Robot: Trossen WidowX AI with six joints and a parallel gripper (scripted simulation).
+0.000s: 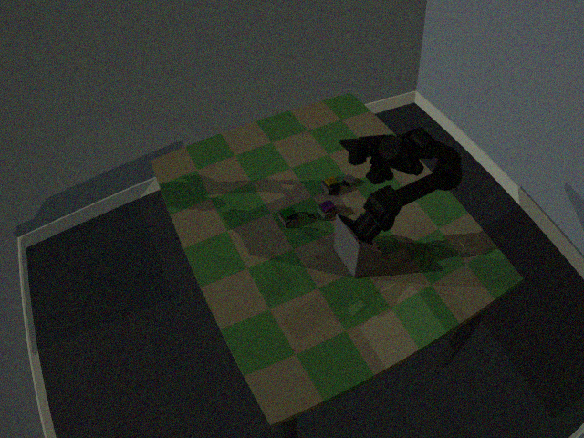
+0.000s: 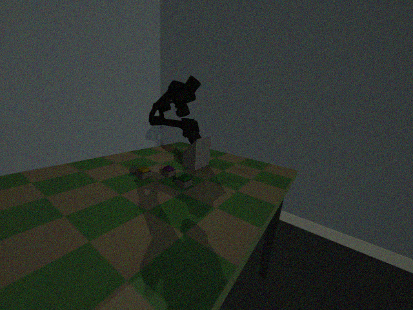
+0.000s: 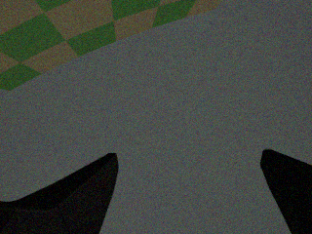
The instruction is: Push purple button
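The purple button lies 30 mm ahead of my gripper tip, 40 mm to the left of it and 280 mm below it. The rest, counted from my gripper tip: yellow button (120 mm ahead, 10 mm to the right, 280 mm below); green button (60 mm ahead, 170 mm to the left, 280 mm below).
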